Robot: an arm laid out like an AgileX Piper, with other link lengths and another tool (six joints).
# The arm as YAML. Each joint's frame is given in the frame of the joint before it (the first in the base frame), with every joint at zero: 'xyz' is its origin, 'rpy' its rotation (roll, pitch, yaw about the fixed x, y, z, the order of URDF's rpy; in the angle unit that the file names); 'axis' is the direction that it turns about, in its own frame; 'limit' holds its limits. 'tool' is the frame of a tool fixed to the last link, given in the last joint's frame.
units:
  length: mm
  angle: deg
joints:
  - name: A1
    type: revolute
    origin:
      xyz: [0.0, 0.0, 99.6]
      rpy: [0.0, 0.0, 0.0]
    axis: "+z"
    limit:
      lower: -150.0
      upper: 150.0
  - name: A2
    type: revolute
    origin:
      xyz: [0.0, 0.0, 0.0]
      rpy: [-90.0, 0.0, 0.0]
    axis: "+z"
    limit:
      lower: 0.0
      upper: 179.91
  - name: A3
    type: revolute
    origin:
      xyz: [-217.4, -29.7, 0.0]
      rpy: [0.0, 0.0, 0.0]
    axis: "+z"
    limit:
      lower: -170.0
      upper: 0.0
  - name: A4
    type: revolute
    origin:
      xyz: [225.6, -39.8, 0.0]
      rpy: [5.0, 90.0, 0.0]
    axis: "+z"
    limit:
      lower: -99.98
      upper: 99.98
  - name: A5
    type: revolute
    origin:
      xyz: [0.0, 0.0, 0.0]
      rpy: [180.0, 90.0, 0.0]
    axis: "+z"
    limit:
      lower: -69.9
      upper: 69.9
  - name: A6
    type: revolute
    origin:
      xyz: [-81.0, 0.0, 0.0]
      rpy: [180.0, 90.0, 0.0]
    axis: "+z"
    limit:
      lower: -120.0
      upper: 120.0
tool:
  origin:
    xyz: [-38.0, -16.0, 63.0]
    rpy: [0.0, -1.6, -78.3]
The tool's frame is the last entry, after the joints.
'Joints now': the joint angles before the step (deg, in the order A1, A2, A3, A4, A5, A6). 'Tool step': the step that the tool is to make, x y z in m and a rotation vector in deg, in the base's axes. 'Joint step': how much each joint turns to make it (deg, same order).
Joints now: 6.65 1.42 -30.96 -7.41 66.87 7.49
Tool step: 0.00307 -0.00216 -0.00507 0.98 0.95 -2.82
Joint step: -4.54 0.00 1.10 2.18 -0.32 -0.88
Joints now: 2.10 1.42 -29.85 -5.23 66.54 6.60
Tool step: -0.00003 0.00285 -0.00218 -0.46 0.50 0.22
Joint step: -4.46 0.00 0.25 3.99 0.01 -4.54
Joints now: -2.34 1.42 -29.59 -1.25 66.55 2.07
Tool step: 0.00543 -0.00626 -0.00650 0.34 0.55 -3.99
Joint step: -4.82 0.00 1.69 0.93 -1.12 -0.58
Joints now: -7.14 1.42 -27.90 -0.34 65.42 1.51
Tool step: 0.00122 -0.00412 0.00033 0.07 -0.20 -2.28
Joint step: -1.99 0.00 0.05 -0.20 -0.24 0.33
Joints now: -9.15 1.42 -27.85 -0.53 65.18 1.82
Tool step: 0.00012 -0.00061 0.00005 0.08 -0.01 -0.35
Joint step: -0.21 0.00 0.00 -0.08 0.01 0.18
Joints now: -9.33 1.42 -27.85 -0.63 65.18 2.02
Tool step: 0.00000 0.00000 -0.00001 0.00 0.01 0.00
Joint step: 0.00 0.01 0.00 0.00 0.01 0.00
